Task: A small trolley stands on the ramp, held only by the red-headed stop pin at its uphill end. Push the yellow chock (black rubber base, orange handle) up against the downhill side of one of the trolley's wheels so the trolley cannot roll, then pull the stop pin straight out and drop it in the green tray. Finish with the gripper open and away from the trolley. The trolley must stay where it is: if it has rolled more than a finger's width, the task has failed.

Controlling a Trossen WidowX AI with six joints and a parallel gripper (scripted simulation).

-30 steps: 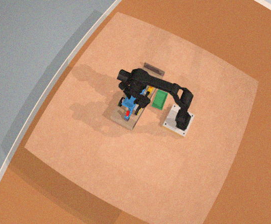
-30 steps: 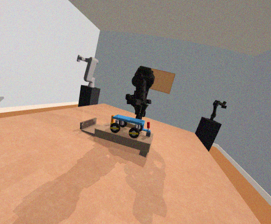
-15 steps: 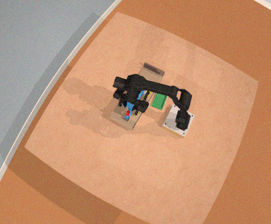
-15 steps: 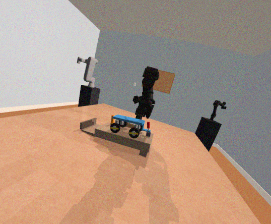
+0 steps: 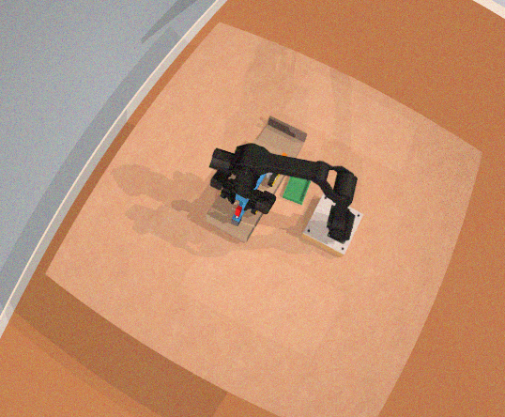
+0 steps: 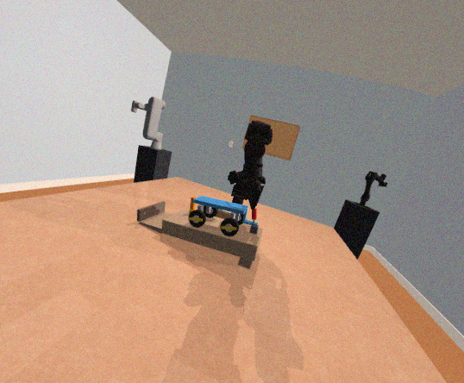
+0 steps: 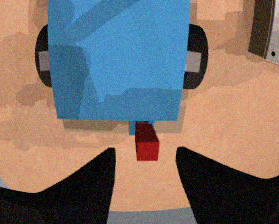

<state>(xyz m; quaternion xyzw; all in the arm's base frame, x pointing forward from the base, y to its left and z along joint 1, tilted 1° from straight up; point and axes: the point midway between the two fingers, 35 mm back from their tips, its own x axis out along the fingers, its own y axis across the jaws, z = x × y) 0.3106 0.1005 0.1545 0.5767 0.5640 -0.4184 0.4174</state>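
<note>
Now: gripper tip 4 cm above the red-headed stop pin and 1 cm to the right of it. From my gripper tip the other things lie so: blue trolley (10 cm to the right, 6 cm below, 2 cm ahead); then ramp (12 cm below, 11 cm to the right, 2 cm ahead); then yellow chock (21 cm to the right, 9 cm below, 4 cm behind).
</note>
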